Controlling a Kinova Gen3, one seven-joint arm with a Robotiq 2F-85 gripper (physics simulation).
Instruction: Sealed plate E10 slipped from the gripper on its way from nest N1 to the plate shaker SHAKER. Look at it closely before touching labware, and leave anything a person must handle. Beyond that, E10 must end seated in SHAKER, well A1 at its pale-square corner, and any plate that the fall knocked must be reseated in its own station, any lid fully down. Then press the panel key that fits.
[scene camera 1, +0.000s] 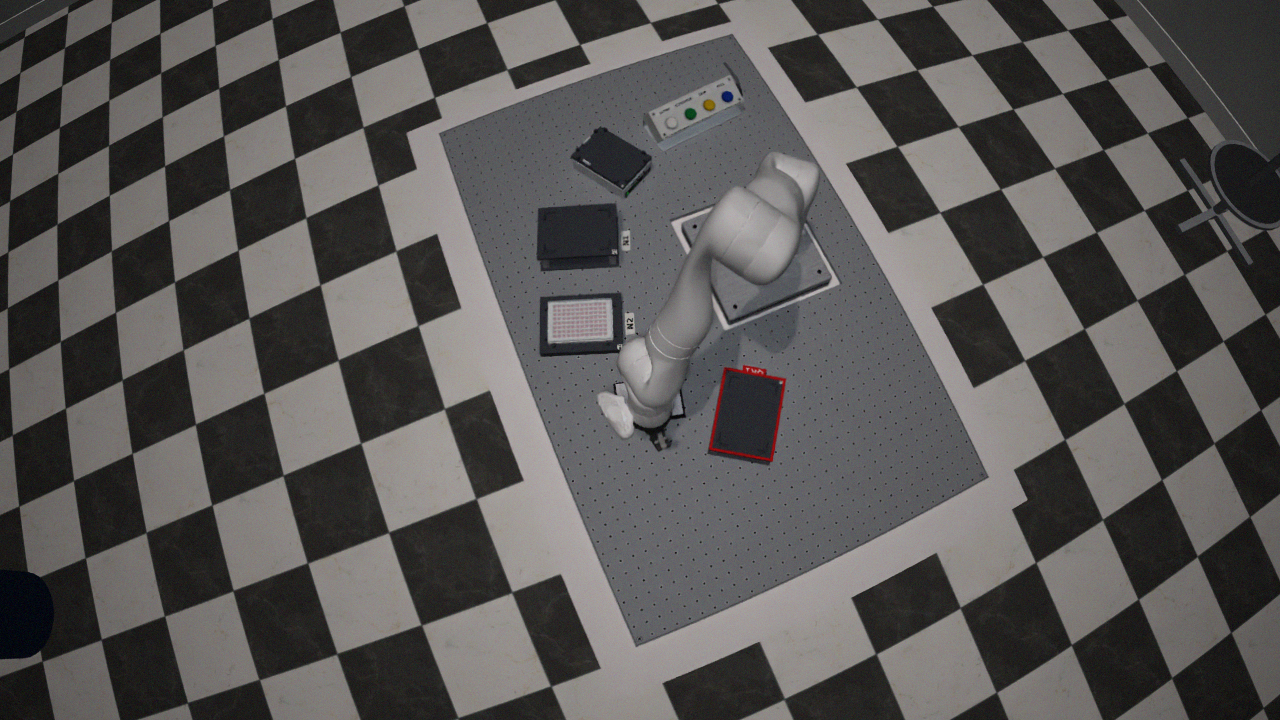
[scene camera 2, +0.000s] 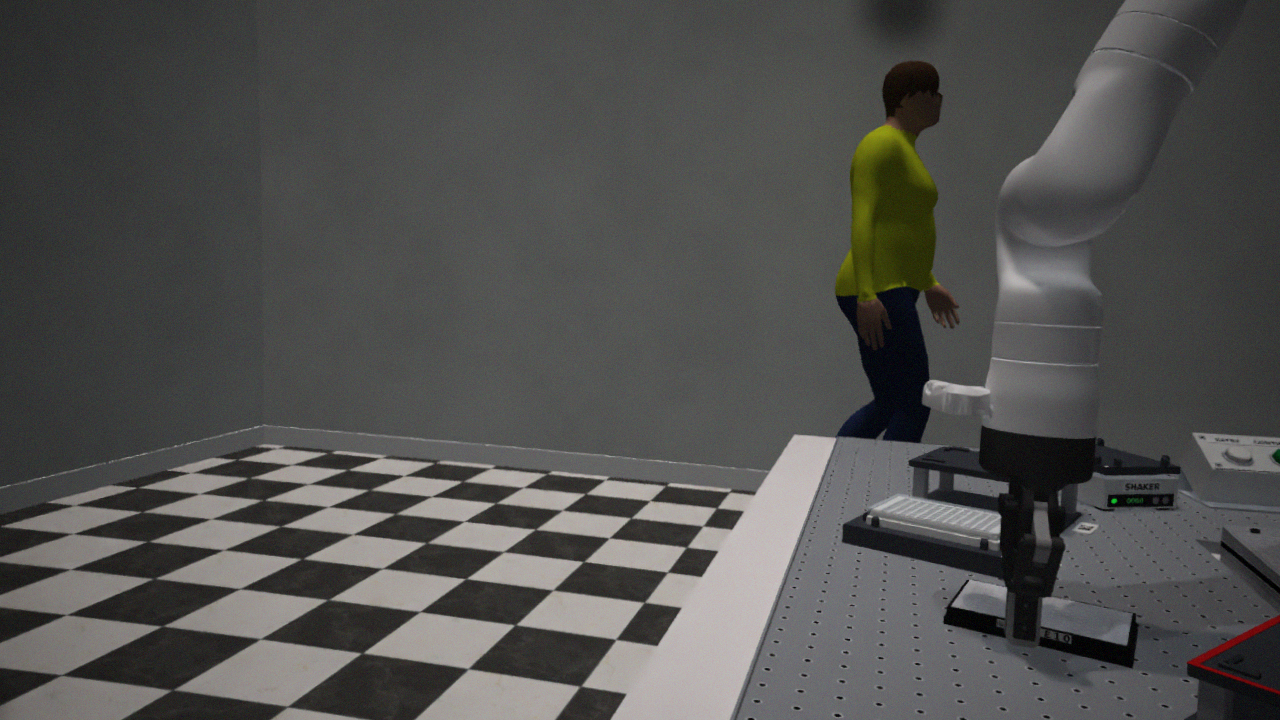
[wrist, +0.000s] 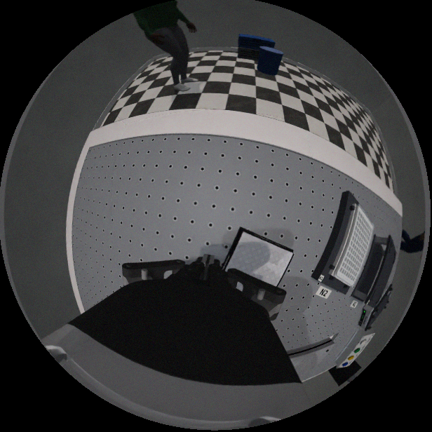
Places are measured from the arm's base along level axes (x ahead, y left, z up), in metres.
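Pixels of known places: gripper, fingertip midpoint: (scene camera 2: 1021, 643).
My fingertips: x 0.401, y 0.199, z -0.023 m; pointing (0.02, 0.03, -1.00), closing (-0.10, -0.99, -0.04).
Note:
Ahead of a thing's pixels: the offset from my fingertips to its middle. "spot": to the spot under its first point.
Plate E10 @(dx -0.027, dy -0.056, dz +0.001 m) (scene camera 2: 1087, 616) (wrist: 260, 256) lies flat on the perforated table, label on its near side, pale top up; the arm mostly hides it in scene camera 1. My gripper (scene camera 1: 661, 440) (scene camera 2: 1023, 637) (wrist: 208, 261) is shut and empty, pointing down at E10's labelled side; contact cannot be told. A pale plate @(dx +0.014, dy -0.257, dz +0.027 m) (scene camera 1: 580, 320) (scene camera 2: 935, 519) (wrist: 356, 245) lies in nest N2 @(dx +0.014, dy -0.257, dz +0.009 m) (scene camera 1: 580, 351) (wrist: 332, 240); full seating cannot be told. Nest N1 @(dx -0.069, dy -0.424, dz +0.025 m) (scene camera 1: 578, 232) is a raised black stand. SHAKER @(spot: dx -0.218, dy -0.549, dz +0.049 m) (scene camera 1: 612, 157) (scene camera 2: 1141, 492) is dark-topped with a green display.
The key panel @(dx -0.446, dy -0.587, dz +0.036 m) (scene camera 1: 698, 111) (wrist: 356, 351) has white, green, yellow and blue keys. A red-edged black stand (scene camera 1: 747, 416) (scene camera 2: 1253, 658) is near E10. The arm rises over a grey base plate (scene camera 1: 735, 304). A person in yellow (scene camera 2: 895, 214) and one in green (wrist: 172, 40) are beyond the table.

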